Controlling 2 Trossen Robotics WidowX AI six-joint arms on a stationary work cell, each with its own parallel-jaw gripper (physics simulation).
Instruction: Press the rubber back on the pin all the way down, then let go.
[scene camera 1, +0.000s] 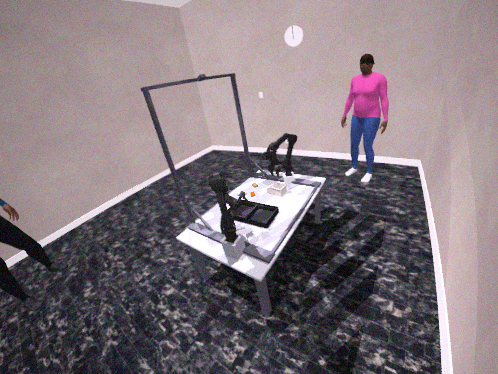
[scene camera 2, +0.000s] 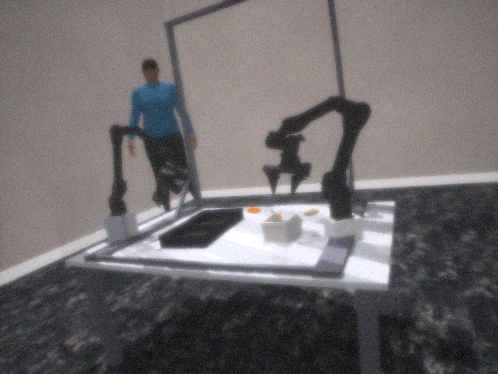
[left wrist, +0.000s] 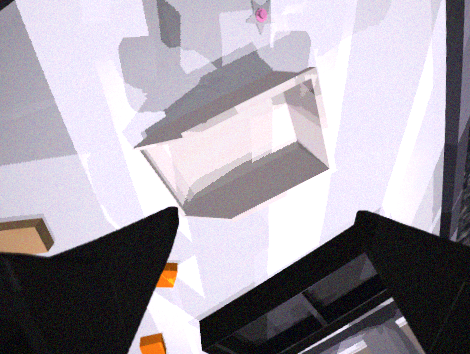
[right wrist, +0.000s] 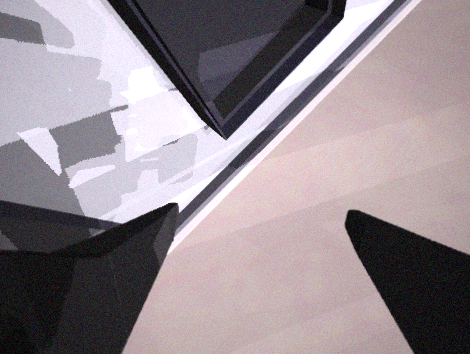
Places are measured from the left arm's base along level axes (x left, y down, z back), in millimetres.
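Where they show: left gripper, fingertip midpoint: (scene camera 1: 275, 176) (scene camera 2: 283, 194) (left wrist: 266, 216); right gripper, fingertip midpoint: (scene camera 1: 248, 209) (scene camera 2: 161, 201) (right wrist: 261, 213); left arm's base, link origin: (scene camera 1: 288, 174) (scene camera 2: 341, 216); right arm's base, link origin: (scene camera 1: 231, 238) (scene camera 2: 119, 214).
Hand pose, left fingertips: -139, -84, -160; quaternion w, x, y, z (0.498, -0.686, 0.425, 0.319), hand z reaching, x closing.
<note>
Things, the pixels of their top centre, and the offset from my left fingertips, as dx, dy, dz. "pt": a spot on its surface instead.
- open whitish box, surface spot: (left wrist: 260, 175) (scene camera 1: 275, 192) pt -20, +126, -60
- black divided tray, top centre: (left wrist: 316, 317) (scene camera 2: 204, 220) (scene camera 1: 250, 209) -235, +105, -306
- tan block, top centre: (left wrist: 9, 243) (scene camera 2: 311, 210) -200, +140, +166
The pin is a small grey star with a pink rubber back (left wrist: 261, 15) on it, lying on the white table at the top of the left wrist view, beyond the open box. Whether the back is fully down cannot be told. I cannot make out the pin in the scene views. My left gripper (left wrist: 266, 216) (scene camera 2: 283, 192) is open and empty, raised above the table, its fingertips on the near side of the box and well apart from the pin. My right gripper (right wrist: 261, 213) is open and empty, off beyond the black tray's corner.
An open whitish box (left wrist: 260, 175) (scene camera 2: 282, 231) (scene camera 1: 276, 190) stands between my left fingertips and the pin. A black divided tray (left wrist: 280, 285) (right wrist: 167, 71) lies nearby. Orange blocks (left wrist: 152, 344) and a tan block (left wrist: 22, 237) (scene camera 2: 311, 212) lie on the table.
</note>
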